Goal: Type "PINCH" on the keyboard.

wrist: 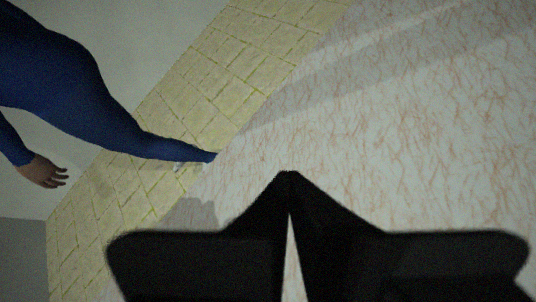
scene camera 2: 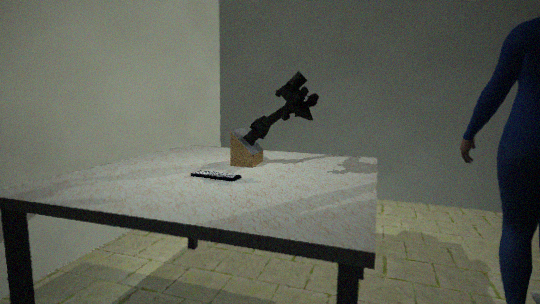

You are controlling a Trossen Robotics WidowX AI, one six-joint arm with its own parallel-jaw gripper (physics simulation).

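Pixels of known places: gripper, fingertip midpoint: [wrist: 287, 178] [scene camera 2: 311, 119]; arm's base, origin of the base link: [scene camera 2: 248, 140].
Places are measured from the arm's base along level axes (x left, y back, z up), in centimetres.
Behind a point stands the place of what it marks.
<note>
The keyboard [scene camera 2: 216, 175] @(y -35.0, x -5.6, z -11.2 cm) is a thin dark slab with pale speckled keys, lying flat on the table in front of the arm's base. Its letters are too small to read. It does not show in the wrist view. My gripper [scene camera 2: 311, 118] @(y -23.0, x 33.8, z 13.2 cm) [wrist: 287, 178] @(y -23.0, x 33.8, z 13.2 cm) is shut and empty, its black fingertips meeting in a point. It is high above the table, to the right of the keyboard in the scene view and well apart from it. In the wrist view the fingers hide part of the table top.
The white, red-veined table [scene camera 2: 300, 200] @(y -58.0, x 32.8, z -12.4 cm) [wrist: 425, 125] @(y -42.2, x 31.1, z -12.4 cm) has a dark frame. The arm stands on a wooden wedge block [scene camera 2: 243, 151] @(y -9.4, x -0.5, z -4.5 cm) close behind the keyboard. A person in blue [scene camera 2: 522, 125] [wrist: 65, 85] stands beyond the table's right side. Shadows fall across the table top.
</note>
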